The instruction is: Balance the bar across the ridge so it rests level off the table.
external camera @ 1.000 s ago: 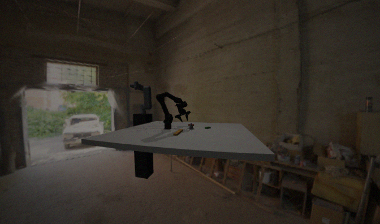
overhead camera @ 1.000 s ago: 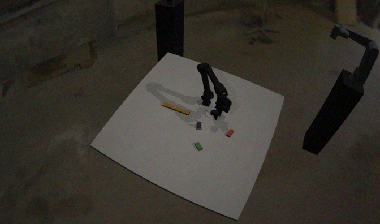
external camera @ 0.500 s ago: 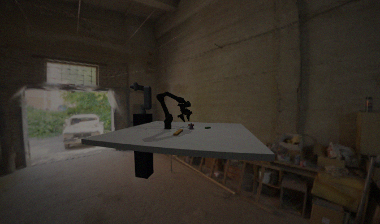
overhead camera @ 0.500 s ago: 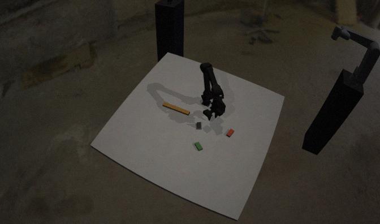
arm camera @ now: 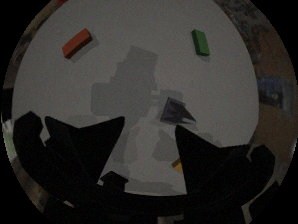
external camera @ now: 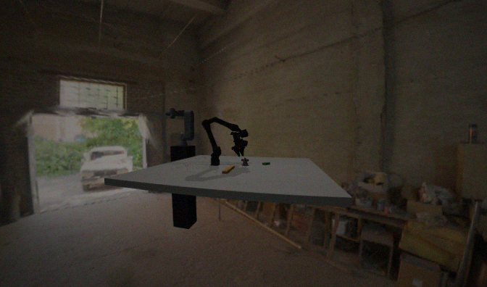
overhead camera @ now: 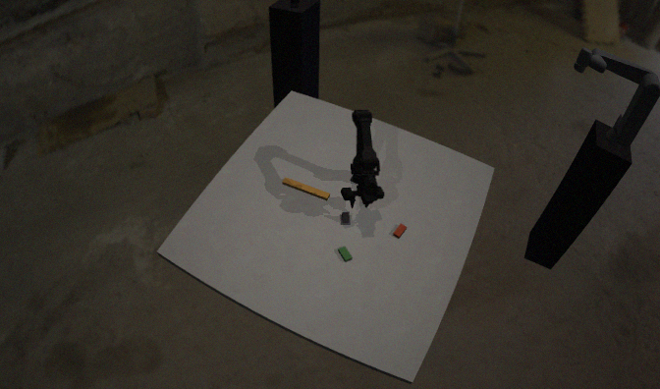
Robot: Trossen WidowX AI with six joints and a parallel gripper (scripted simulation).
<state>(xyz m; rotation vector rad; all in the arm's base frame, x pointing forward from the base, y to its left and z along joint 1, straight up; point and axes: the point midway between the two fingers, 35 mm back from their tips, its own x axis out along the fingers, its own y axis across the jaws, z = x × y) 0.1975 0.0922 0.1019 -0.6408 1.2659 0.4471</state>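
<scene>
The bar lies 2 cm behind my gripper tip, 28 cm to the right of it and 6 cm below it. From my gripper tip the other things lie so: green block (21 cm ahead, 4 cm to the left, 6 cm below); then orange-red block (1 cm behind, 21 cm to the left, 6 cm below).
</scene>
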